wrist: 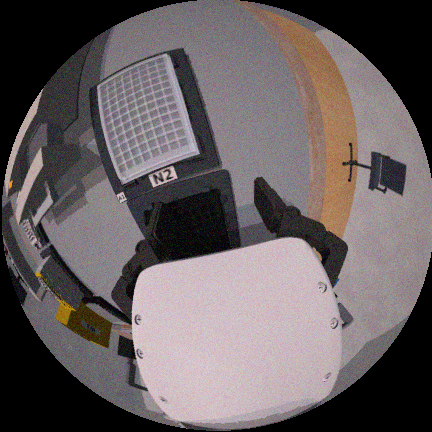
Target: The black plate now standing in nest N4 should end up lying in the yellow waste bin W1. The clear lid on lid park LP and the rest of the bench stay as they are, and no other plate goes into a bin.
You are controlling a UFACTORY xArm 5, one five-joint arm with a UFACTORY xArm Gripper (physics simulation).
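Places are measured from the arm's base along level axes (x ahead, y left, z up), in centimetres.
Where they show: gripper, fingertip midpoint: (210, 200).
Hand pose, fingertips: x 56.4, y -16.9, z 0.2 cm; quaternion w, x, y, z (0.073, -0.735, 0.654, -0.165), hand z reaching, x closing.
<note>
Things, the pixels of their top centre, and the offset from my fingertips. "spot": a spot on its surface instead.
- black plate, top centre: (196, 249) dx -6.3, dy +2.6, dz -0.9 cm
- dark nest, surface spot: (231, 200) spot: dx -1.4, dy -2.8, dz -2.3 cm
- yellow bin W1, surface spot: (95, 332) spot: dx -31.7, dy +45.5, dz +4.6 cm
- whitish gridded plate, top centre: (136, 107) dx +10.2, dy +5.2, dz -0.9 cm
- nest N2, top centre: (139, 110) dx +10.2, dy +5.2, dz -1.8 cm
A black plate (195, 225) sits in a dark nest (231, 200) just below N2 in the wrist view; the near part of both is hidden by the pale gripper housing, and the nest's label does not show. My gripper (210, 200) is open and empty. One finger is over the left side of the black plate, the other stands out to the right past the nest's edge. The yellow bin W1 (95, 332) is at the lower left, partly hidden by the housing. I cannot make out the clear lid or lid park LP.
A whitish gridded plate (145, 117) lies in nest N2 (202, 120), directly beyond the black plate's nest. The wooden bench edge (337, 125) curves along the right. Dark and pale equipment (32, 180) stands at the left. A dark chair (390, 172) is beyond the bench.
</note>
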